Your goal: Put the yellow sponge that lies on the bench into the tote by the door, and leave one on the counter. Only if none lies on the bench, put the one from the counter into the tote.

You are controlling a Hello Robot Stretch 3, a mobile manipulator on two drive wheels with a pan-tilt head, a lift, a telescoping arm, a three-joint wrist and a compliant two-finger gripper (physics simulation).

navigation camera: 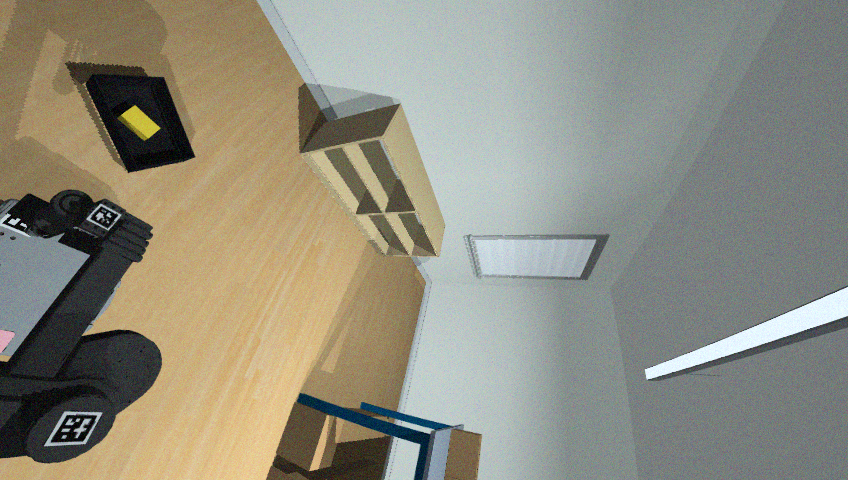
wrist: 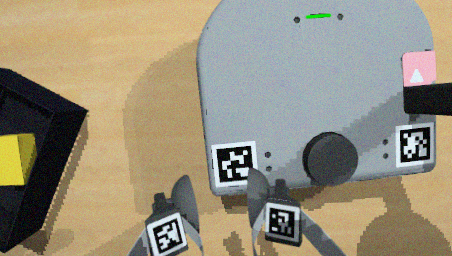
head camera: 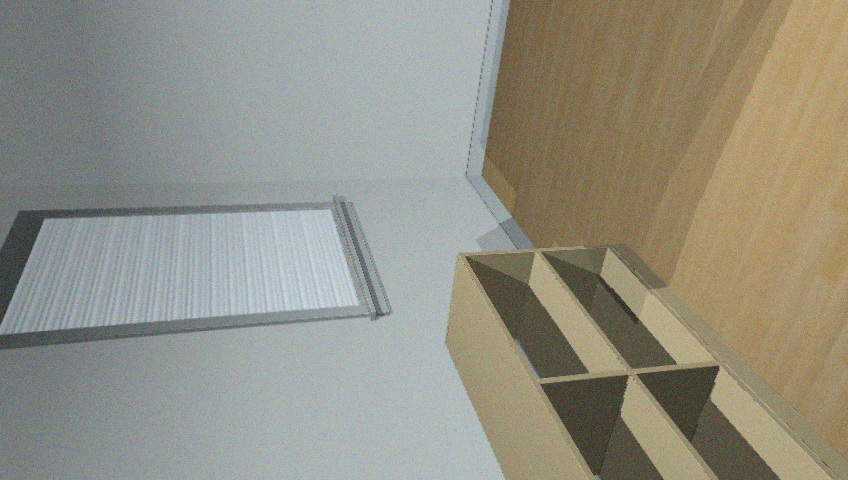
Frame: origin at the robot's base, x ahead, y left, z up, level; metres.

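Seen in the pictures: gripper, fingertip midpoint: (wrist: pixel 220 190); robot's base, origin of the base link: (wrist: pixel 296 139).
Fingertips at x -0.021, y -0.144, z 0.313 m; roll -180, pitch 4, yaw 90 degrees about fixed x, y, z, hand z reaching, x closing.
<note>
Offsets run from my fingertips to a thing's top centre. Level surfaces: height alone.
A black tote @[dx -0.008, dy -0.443, dz -0.213 m] (navigation camera: pixel 178 121) (wrist: pixel 62 145) stands on the floor, at the upper left in the navigation view and the left edge in the wrist view. A yellow sponge @[dx +0.003, dy -0.441, dz -0.265 m] (navigation camera: pixel 139 121) (wrist: pixel 10 160) lies inside it, apart from its walls. My gripper (wrist: pixel 220 190) is partly open in the wrist view, with nothing between its fingertips. It hangs to the right of the tote in that view, near the edge of my base. The fingers cannot be made out in the navigation view. No sponge shows on a bench or counter; the door does not show.
My base (navigation camera: pixel 41 285) (wrist: pixel 300 90) is beside the tote. A beige cubby shelf @[dz +0.297 m] (head camera: pixel 493 368) (navigation camera: pixel 411 172) stands along the wall near a window (head camera: pixel 190 261) (navigation camera: pixel 535 256). A blue frame (navigation camera: pixel 363 419) with cardboard boxes is at the bottom of the navigation view.
</note>
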